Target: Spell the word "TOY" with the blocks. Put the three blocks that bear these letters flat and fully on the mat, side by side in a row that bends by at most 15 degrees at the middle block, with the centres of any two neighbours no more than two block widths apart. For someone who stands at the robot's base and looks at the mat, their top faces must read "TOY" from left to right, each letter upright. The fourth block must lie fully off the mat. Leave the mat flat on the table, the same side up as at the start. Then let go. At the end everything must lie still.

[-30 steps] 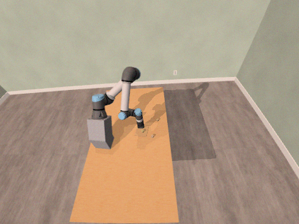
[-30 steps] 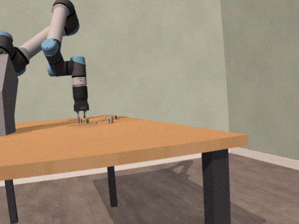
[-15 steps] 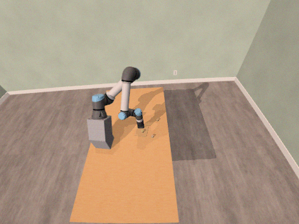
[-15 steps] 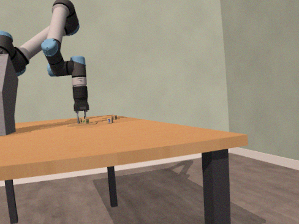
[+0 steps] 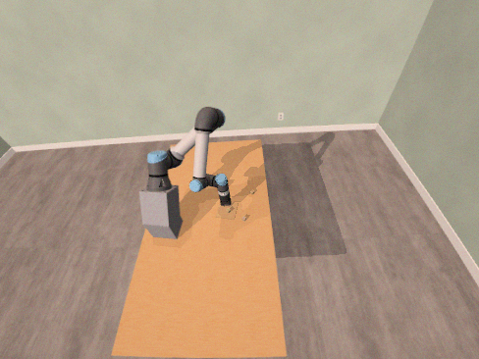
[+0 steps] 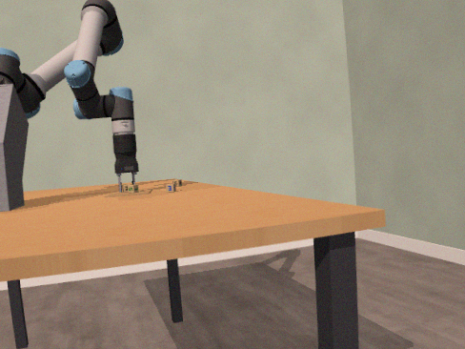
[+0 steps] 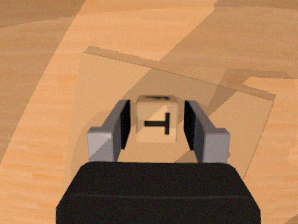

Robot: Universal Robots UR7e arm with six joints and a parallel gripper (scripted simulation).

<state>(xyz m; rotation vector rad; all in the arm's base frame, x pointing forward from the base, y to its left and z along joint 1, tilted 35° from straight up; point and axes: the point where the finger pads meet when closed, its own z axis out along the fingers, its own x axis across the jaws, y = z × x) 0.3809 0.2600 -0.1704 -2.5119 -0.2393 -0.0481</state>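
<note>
Now: hand 1 cm above the T block. Also, from my hand: O block 5 cm to the right, 2 cm ahead, 1 cm below; Y block 14 cm ahead, 10 cm to the right, 1 cm below; tan mat 4 cm to the right, 2 cm below, 1 cm ahead.
</note>
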